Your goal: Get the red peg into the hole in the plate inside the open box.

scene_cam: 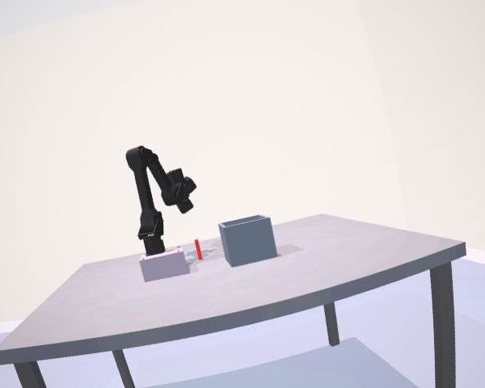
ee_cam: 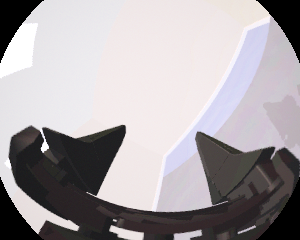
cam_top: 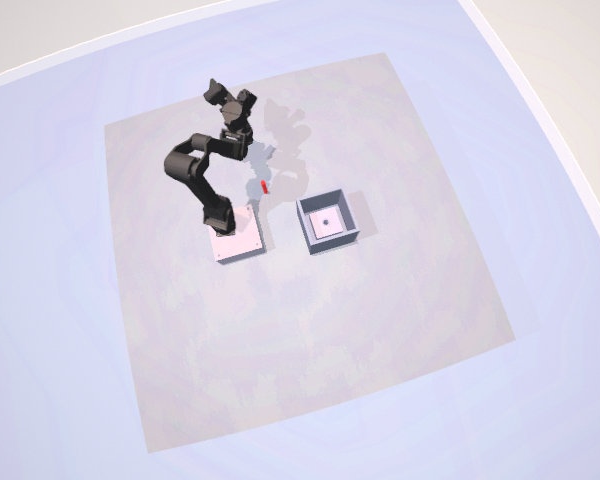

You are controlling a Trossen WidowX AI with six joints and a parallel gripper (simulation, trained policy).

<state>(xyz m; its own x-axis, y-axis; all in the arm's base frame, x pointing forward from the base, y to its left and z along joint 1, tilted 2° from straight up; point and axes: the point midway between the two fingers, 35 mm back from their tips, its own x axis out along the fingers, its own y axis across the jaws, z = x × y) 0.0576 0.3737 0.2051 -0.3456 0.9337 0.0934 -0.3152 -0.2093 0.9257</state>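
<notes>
My gripper tip is now 100 mm short of the red peg, 270 mm to the left of it and 240 mm above it. The rest, counted from my gripper tip: pale plate 300 mm ahead, 430 mm to the right, 230 mm below.
</notes>
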